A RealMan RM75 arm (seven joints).
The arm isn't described. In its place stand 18 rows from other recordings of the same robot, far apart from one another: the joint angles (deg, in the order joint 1, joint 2, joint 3, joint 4, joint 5, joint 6, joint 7), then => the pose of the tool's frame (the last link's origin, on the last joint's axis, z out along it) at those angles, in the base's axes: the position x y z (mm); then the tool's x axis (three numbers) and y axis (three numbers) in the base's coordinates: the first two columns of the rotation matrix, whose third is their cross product.
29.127 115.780 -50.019 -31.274 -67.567 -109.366 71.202 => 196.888, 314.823, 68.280, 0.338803, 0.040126, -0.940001, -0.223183, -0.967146, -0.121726
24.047 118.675 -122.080 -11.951 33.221 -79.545 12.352 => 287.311, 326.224, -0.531, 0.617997, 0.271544, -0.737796, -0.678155, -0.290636, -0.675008
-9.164 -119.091 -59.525 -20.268 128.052 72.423 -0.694 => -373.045, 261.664, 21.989, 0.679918, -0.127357, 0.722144, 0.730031, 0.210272, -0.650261
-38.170 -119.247 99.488 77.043 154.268 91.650 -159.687 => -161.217, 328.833, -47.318, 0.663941, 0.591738, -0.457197, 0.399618, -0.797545, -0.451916
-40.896 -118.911 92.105 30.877 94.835 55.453 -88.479 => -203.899, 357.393, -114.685, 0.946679, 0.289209, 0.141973, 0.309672, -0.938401, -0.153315
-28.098 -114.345 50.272 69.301 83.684 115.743 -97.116 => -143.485, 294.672, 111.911, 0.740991, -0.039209, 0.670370, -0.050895, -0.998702, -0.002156
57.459 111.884 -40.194 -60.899 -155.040 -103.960 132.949 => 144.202, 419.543, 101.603, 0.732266, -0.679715, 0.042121, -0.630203, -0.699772, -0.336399
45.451 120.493 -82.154 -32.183 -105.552 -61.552 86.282 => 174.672, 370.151, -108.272, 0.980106, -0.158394, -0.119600, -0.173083, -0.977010, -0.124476
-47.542 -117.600 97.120 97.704 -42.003 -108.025 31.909 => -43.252, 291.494, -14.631, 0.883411, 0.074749, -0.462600, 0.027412, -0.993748, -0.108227
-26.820 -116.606 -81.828 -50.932 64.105 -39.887 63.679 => -174.859, 379.356, -58.964, 0.353097, 0.637232, 0.685024, 0.860335, -0.508851, 0.029889
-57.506 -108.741 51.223 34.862 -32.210 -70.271 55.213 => -194.133, 466.983, 47.531, 0.782525, 0.622592, 0.005923, 0.549370, -0.685954, -0.477137
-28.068 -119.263 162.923 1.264 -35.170 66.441 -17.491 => -313.944, 287.636, -89.632, 0.891125, 0.068521, 0.448554, 0.346512, -0.740988, -0.575210
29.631 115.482 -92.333 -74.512 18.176 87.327 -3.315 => 246.000, 335.939, 1.997, 0.350268, -0.922686, 0.161132, -0.594927, -0.352033, -0.722588
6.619 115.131 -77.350 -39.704 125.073 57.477 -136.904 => 340.825, 294.538, 16.063, 0.849909, -0.092363, -0.518771, -0.477783, -0.550265, -0.684786
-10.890 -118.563 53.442 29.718 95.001 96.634 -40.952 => -312.064, 216.018, -21.193, 0.803956, -0.007700, 0.594639, 0.223738, -0.922534, -0.314441
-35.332 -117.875 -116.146 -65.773 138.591 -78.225 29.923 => -207.895, 390.204, 23.948, 0.544980, 0.812815, 0.205737, 0.814985, -0.455890, -0.357720
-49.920 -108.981 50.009 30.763 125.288 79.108 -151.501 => -207.036, 422.096, 24.801, 0.178758, 0.948972, 0.259802, 0.981347, -0.190951, 0.022263
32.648 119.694 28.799 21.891 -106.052 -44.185 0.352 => 276.920, 359.364, -93.329, 0.662386, -0.248033, -0.706912, -0.748677, -0.253143, -0.612700
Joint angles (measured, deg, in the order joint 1, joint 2, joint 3, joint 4, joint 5, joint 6, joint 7), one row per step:
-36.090, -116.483, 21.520, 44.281, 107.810, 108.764, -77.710
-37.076, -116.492, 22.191, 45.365, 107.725, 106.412, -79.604
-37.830, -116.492, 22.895, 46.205, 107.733, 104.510, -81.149
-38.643, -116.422, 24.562, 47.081, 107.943, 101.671, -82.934
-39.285, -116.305, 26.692, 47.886, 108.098, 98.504, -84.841
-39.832, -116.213, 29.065, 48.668, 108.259, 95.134, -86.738
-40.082, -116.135, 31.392, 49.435, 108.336, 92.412, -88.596
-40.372, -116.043, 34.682, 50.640, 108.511, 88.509, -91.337
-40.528, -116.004, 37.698, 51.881, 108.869, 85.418, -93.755
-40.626, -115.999, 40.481, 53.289, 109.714, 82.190, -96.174
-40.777, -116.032, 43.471, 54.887, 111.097, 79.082, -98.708
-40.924, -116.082, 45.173, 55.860, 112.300, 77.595, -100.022
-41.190, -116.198, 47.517, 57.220, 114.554, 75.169, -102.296
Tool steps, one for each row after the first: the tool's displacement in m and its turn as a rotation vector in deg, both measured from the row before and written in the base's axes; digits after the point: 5 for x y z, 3 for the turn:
0.00551, 0.00950, 0.00200, 0.477, 0.806, 1.340
0.00448, 0.00734, 0.00121, 0.269, 0.703, 1.080
0.00506, 0.00936, -0.00052, 0.102, 1.480, 1.458
0.00450, 0.00928, -0.00119, 0.094, 1.624, 1.694
0.00433, 0.00910, -0.00182, 0.217, 1.694, 1.750
0.00333, 0.00651, -0.00197, -0.027, 1.429, 1.509
0.00477, 0.00888, -0.00250, 0.218, 1.960, 2.150
0.00451, 0.00641, -0.00278, 0.082, 1.858, 1.564
0.00355, 0.00634, -0.00220, 0.514, 2.096, 1.700
0.00432, 0.00583, -0.00309, 0.449, 2.552, 1.438
0.00271, 0.00271, -0.00242, 0.117, 1.829, 0.512
0.00312, 0.00449, -0.00347, 0.428, 2.762, 1.182

